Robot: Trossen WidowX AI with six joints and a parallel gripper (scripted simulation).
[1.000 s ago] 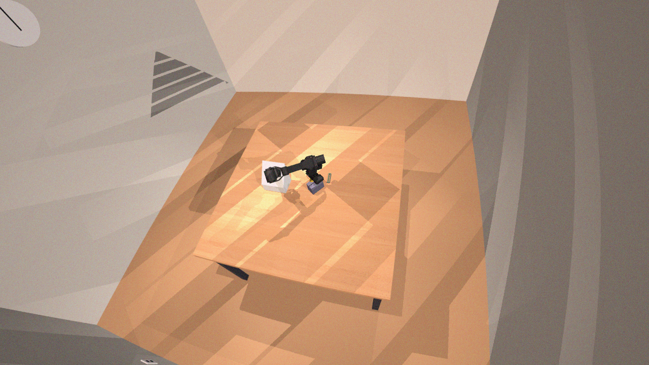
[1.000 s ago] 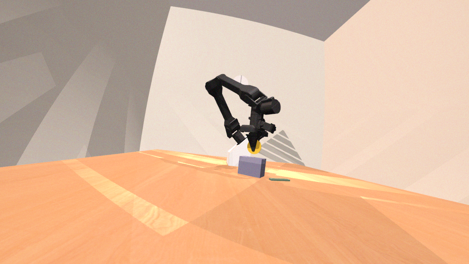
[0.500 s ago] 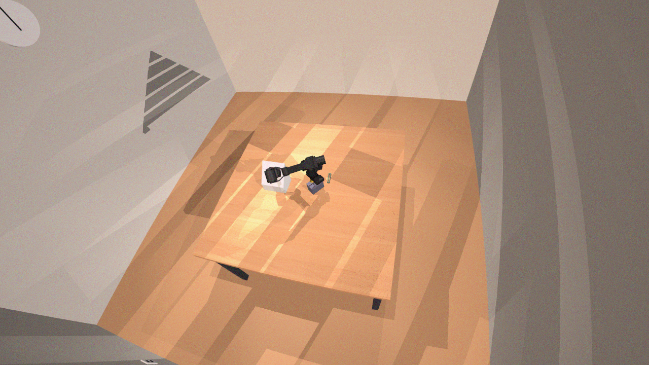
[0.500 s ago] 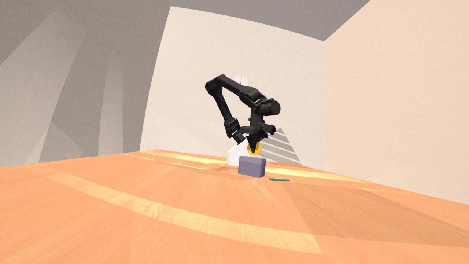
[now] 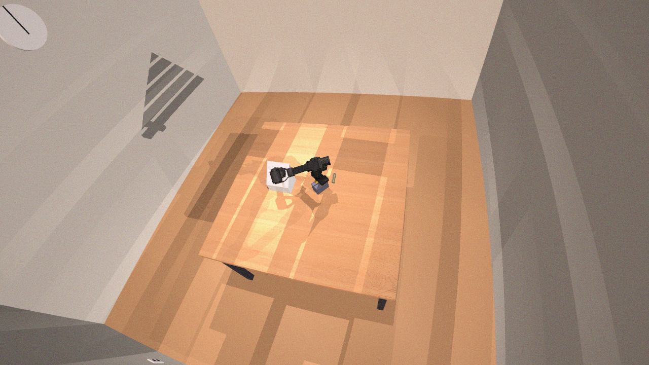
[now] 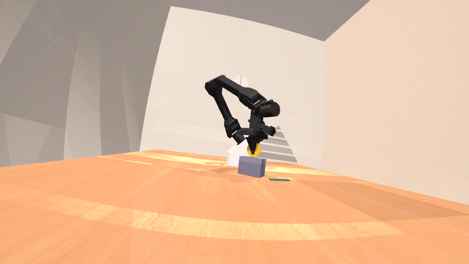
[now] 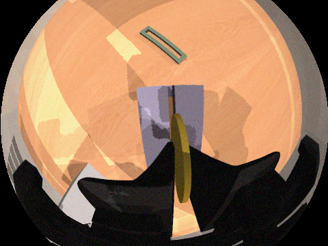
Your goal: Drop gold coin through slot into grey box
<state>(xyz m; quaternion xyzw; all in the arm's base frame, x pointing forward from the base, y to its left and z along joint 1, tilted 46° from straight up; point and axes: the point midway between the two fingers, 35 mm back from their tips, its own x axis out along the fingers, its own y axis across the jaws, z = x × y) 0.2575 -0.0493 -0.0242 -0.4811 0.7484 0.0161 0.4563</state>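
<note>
The gold coin lies 1 cm above my gripper tip.
</note>
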